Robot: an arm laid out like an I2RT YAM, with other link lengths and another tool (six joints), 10 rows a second.
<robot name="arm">
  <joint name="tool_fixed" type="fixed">
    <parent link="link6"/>
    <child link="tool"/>
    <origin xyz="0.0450 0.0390 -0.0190" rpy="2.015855 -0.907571 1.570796"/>
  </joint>
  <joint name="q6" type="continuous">
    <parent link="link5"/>
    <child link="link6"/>
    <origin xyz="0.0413 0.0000 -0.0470" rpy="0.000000 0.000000 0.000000"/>
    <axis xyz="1 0 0"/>
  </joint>
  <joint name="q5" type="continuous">
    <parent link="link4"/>
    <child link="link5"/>
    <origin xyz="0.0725 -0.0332 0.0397" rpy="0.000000 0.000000 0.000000"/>
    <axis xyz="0 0 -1"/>
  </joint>
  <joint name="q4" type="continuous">
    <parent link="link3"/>
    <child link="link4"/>
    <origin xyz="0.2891 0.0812 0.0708" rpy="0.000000 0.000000 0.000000"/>
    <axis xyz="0 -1 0"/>
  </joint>
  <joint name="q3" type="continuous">
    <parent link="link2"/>
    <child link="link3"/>
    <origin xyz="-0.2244 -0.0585 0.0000" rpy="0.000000 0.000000 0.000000"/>
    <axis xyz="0 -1 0"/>
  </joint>
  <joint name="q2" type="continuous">
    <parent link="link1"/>
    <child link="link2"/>
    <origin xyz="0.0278 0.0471 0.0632" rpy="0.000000 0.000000 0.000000"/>
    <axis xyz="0 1 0"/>
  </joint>
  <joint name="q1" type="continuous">
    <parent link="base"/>
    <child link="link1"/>
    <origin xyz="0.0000 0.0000 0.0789" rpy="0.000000 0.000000 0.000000"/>
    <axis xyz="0 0 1"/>
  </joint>
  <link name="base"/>
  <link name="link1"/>
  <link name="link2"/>
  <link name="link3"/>
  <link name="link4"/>
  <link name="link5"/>
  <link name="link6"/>
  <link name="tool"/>
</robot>
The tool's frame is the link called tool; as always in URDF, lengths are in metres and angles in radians. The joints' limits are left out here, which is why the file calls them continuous.
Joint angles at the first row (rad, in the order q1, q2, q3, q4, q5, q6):
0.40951, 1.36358, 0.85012, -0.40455, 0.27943, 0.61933
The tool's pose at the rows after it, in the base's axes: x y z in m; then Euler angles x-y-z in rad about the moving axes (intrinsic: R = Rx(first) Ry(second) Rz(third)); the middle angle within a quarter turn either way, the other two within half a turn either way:
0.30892, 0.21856, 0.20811, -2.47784, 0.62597, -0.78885
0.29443, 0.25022, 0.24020, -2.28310, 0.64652, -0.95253
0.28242, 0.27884, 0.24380, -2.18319, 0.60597, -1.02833
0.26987, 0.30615, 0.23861, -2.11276, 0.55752, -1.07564
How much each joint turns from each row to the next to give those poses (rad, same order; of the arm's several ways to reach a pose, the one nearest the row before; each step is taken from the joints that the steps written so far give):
0.05990, -0.14305, 0.00189, 0.07286, -0.01563, 0.03013
0.08925, -0.03357, 0.01948, 0.07857, -0.01299, 0.03204
0.07669, 0.03355, 0.01140, 0.06487, -0.01106, 0.03243
0.07287, 0.04962, 0.00310, 0.07170, -0.00570, 0.03281

